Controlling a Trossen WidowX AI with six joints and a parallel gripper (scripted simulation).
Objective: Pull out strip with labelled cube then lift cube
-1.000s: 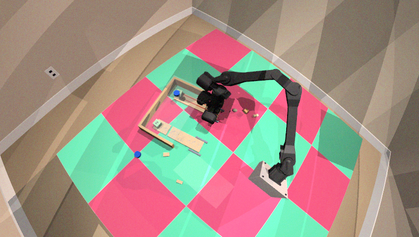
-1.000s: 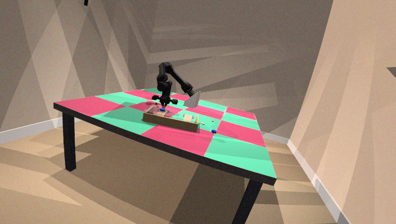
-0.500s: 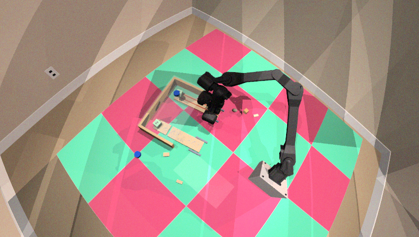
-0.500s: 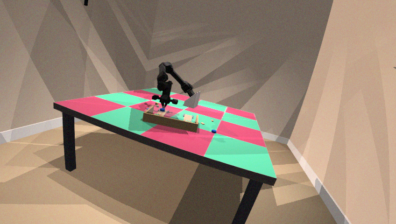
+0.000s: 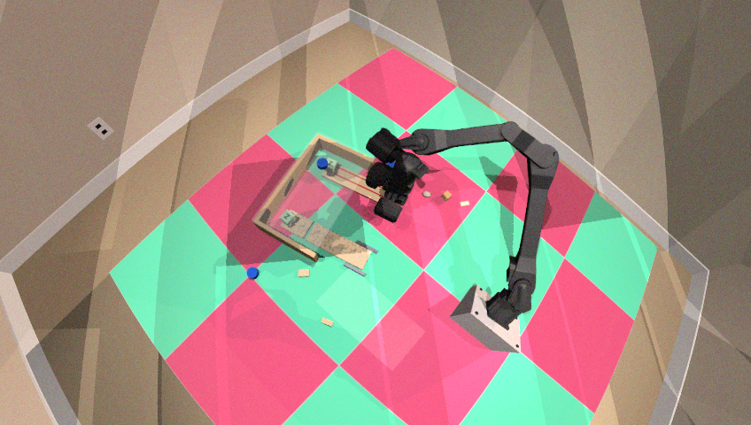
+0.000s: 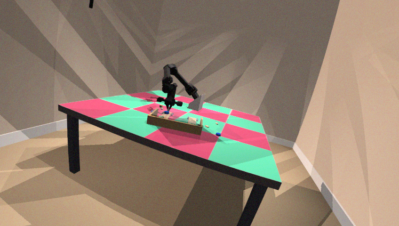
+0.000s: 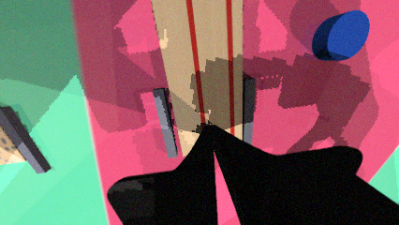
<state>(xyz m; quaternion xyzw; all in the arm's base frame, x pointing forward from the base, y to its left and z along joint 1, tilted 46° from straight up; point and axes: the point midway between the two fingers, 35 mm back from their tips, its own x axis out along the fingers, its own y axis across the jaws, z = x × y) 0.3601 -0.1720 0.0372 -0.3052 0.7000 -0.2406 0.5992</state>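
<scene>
My gripper tip is now 6 cm past the grey pebble and 7 cm to the left of it. Round my gripper tip: speckled strip (5 cm ahead, 20 cm to the left).
</scene>
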